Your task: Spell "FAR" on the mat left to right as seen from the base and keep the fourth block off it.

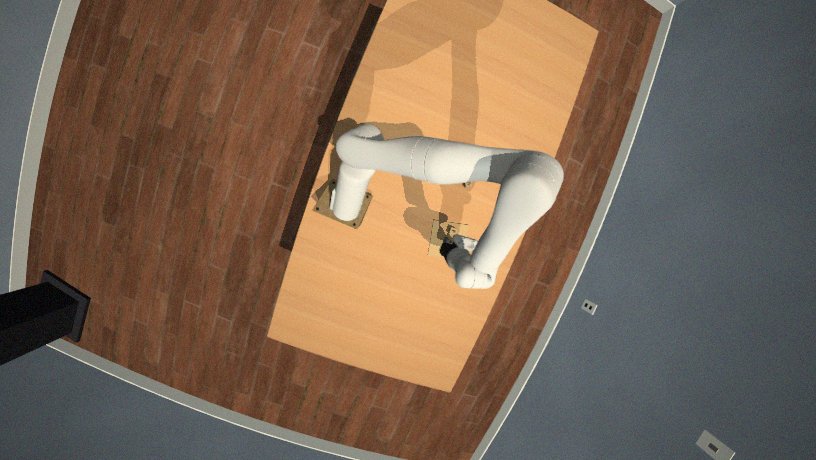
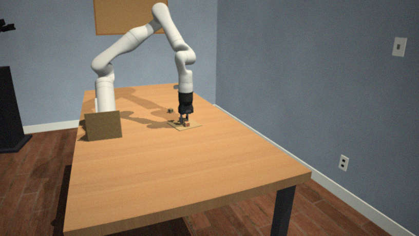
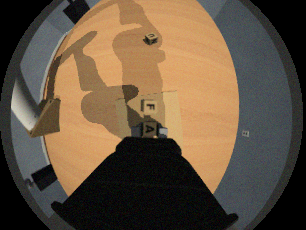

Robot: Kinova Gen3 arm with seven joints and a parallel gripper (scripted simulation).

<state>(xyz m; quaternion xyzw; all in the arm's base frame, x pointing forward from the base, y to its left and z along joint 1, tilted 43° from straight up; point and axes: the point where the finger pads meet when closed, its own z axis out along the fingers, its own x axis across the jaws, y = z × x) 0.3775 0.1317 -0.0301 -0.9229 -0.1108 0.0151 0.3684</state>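
Now: hand 3 cm above the tan mat.
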